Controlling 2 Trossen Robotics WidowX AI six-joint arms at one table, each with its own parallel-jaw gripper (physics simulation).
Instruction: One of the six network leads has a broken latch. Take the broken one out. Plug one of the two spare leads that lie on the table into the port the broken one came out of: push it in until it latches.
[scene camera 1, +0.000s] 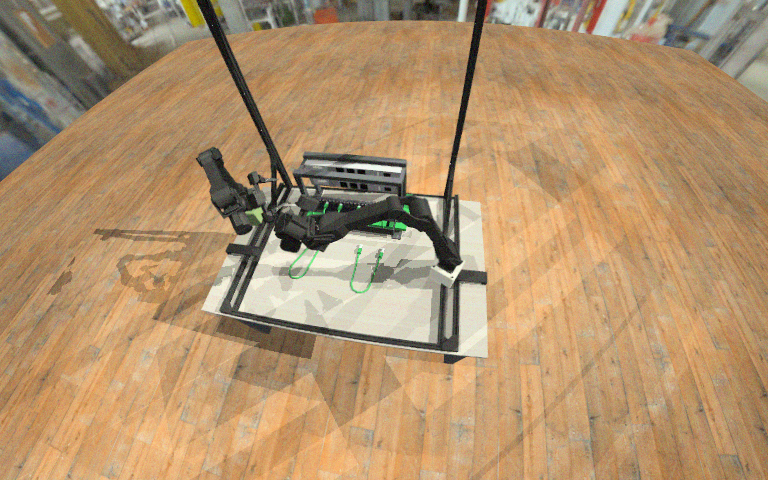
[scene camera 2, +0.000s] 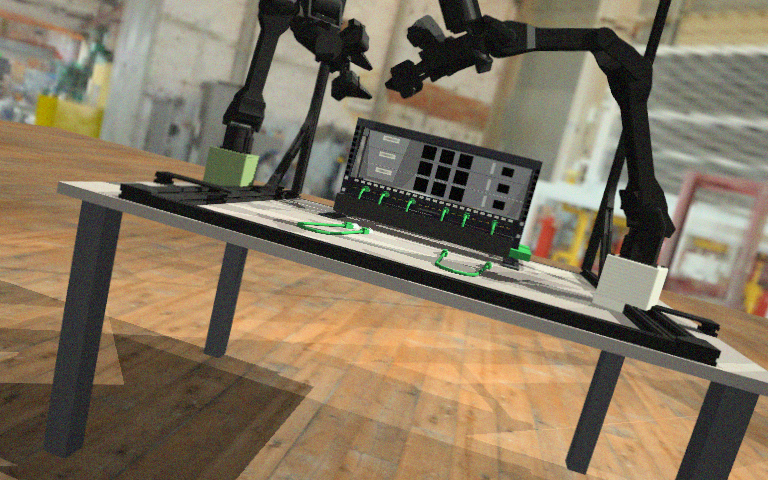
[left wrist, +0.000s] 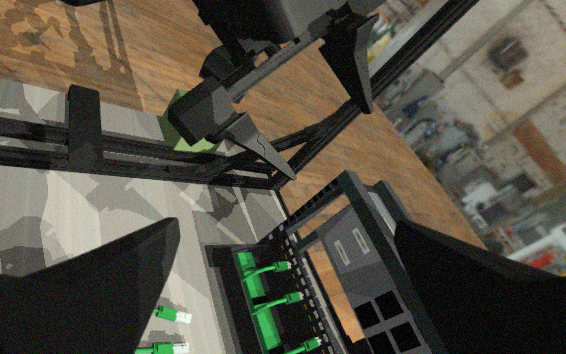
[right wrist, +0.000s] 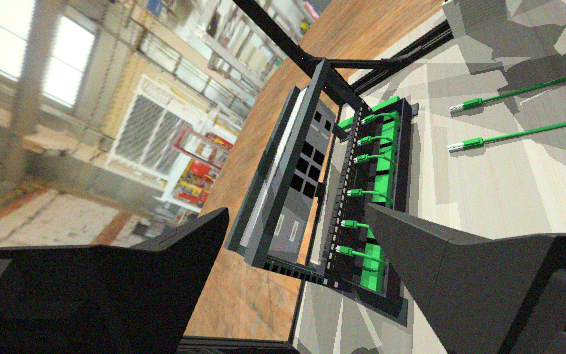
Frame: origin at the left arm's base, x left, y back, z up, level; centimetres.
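Where they show: left gripper, between the fingertips: (left wrist: 289, 229); right gripper, between the fingertips: (scene camera 1: 282, 190) (scene camera 2: 371, 83) (left wrist: 333, 144) (right wrist: 296, 211); left arm's base, origin of its link: (scene camera 1: 448, 263) (scene camera 2: 638, 261); right arm's base, origin of its link: (scene camera 2: 235, 151).
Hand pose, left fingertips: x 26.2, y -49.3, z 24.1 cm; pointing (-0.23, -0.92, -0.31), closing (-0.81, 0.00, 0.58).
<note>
Each offset is from my left fingertips to the top centre of the thing. "spot": to the spot under its first point.
Several green network leads {spot: dz -26.2, dx -21.5, dy -4.5 cm} (scene camera 2: 410, 204) {dz -24.8, dx -20.7, dy -18.0 cm} (left wrist: 281, 266) (right wrist: 356, 192) are plugged in a row along the rack's lower panel. Which latch is broken cannot be told. One spare lead (scene camera 1: 295, 275) (scene camera 2: 325, 231) (left wrist: 167, 314) lies left of centre on the table, both plugs toward the rack. The other spare lead (scene camera 1: 360, 291) (scene camera 2: 464, 273) (right wrist: 517, 134) lies right of it. My left gripper (scene camera 2: 399, 58) (left wrist: 289, 229) is open and empty, high above the table, tilted toward the rack's left part. My right gripper (scene camera 2: 368, 82) (right wrist: 296, 211) is open and empty, raised at the left, facing the rack.
The rack {dz -8.0, dx -31.3, dy -4.2 cm} (scene camera 1: 353, 157) (scene camera 2: 447, 142) stands at the table's back, with grey units above the lead panel. A black frame (scene camera 1: 339, 335) runs around the tabletop, with tall posts (scene camera 1: 465, 101) behind. My left arm (scene camera 1: 362, 217) reaches across in front of the rack, its gripper near the right one.
</note>
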